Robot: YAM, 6 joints.
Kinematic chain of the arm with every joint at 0, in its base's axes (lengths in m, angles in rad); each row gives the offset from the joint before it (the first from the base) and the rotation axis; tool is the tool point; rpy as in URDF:
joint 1: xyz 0 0 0.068 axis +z
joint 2: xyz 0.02 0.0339 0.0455 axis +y
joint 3: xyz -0.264 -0.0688 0 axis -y
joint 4: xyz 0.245 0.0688 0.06 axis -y
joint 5: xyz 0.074 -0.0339 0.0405 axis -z
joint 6: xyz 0.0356 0 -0.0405 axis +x
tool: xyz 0 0 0 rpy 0 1.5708 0
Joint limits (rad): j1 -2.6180..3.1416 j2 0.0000..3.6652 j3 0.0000..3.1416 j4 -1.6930..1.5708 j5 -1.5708..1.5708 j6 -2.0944..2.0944
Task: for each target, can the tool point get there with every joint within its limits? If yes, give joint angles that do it. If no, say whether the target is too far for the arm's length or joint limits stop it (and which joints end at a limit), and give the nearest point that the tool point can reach.
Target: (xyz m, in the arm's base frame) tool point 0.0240 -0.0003 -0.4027
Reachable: no: joint limits stop it (at a limit: joint 2) | nearest point 0.0660 -0.0008 -0.3309 | short by 0.083 m
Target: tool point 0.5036 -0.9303 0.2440
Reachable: no: too far | nearest point 0.3051 -0.5637 0.1916 | short by 0.420 m
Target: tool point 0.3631 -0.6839 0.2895
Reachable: no: too far | nearest point 0.2952 -0.5560 0.2557 | short by 0.149 m
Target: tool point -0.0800 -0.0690 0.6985
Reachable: yes | joints 0.9695 1.1663 2.6709 -0.1986 -0.8576 0.6720
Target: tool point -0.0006 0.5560 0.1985
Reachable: yes | joints 1.5215 2.4574 1.8478 0.7054 -0.9067 -0.0006
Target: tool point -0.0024 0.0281 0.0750
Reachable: yes | joints 1.9228 2.3761 0.2589 -1.2011 0.2088 1.2745
